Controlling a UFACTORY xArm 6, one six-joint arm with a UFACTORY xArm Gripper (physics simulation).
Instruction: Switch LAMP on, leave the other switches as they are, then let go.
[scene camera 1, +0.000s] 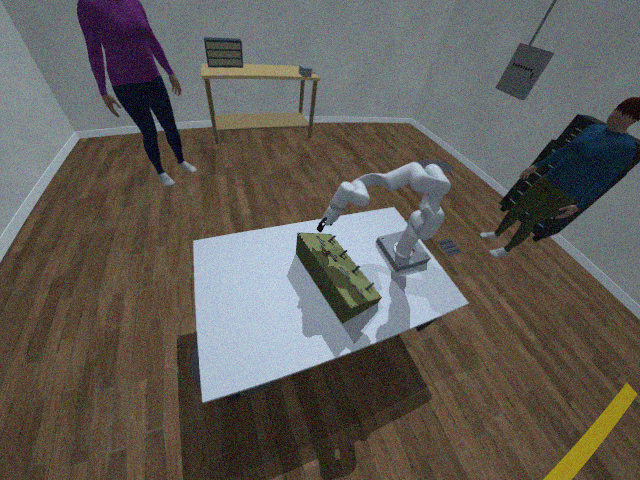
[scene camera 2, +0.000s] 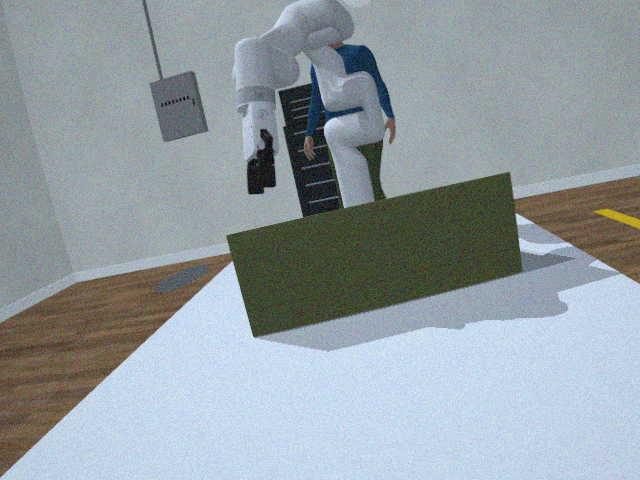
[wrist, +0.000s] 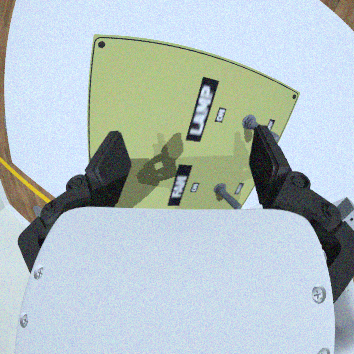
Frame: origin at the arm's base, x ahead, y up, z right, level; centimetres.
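Where they show: gripper, fingertip midpoint: (scene camera 1: 323, 227) (scene camera 2: 261, 190) (wrist: 187, 144); arm's base at its link origin: (scene camera 1: 402, 250).
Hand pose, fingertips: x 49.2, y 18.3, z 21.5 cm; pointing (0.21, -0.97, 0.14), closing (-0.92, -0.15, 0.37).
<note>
Each offset is from my fingertips to the top centre of the thing. "spot": to the spot under its first point. Level surfaces: height alone.
The olive switch box (scene camera 1: 317, 273) (scene camera 2: 372, 258) stands on the white table; its switches are hidden in scene camera 2. In the wrist view, the LAMP label @[dx +0.4, dy -10.4, dz -0.4 cm] (wrist: 202, 109) is near the panel's end, with its ON mark @[spot: dx -2.0, dy -12.1, dz -0.3 cm] (wrist: 220, 115) beside it. The LAMP lever @[dx -7.8, dy -10.5, dz +0.1 cm] (wrist: 251, 122) leans towards its OFF mark @[spot: dx -9.8, dy -16.1, dz +0.7 cm] (wrist: 271, 125), its outer part partly hidden by the right finger. The FAN lever @[dx -8.5, dy -10.5, dz -11.8 cm] (wrist: 227, 195) also leans towards its OFF mark (wrist: 239, 188). My gripper (scene camera 1: 321, 226) (scene camera 2: 262, 189) (wrist: 187, 144) is open and empty, above the box's far end; the LAMP lever is not between its fingers.
More levers @[dx -9.2, dy -10.5, dz -23.8 cm] (scene camera 1: 356, 268) stand along the box's top. The arm's base plate (scene camera 1: 386, 254) is on the white table @[dy -23.6 cm] (scene camera 1: 237, 310) (scene camera 2: 310, 413) beside the box. One person (scene camera 1: 121, 46) stands at the back left, another (scene camera 1: 584, 160) (scene camera 2: 361, 59) is at the right in scene camera 1.
</note>
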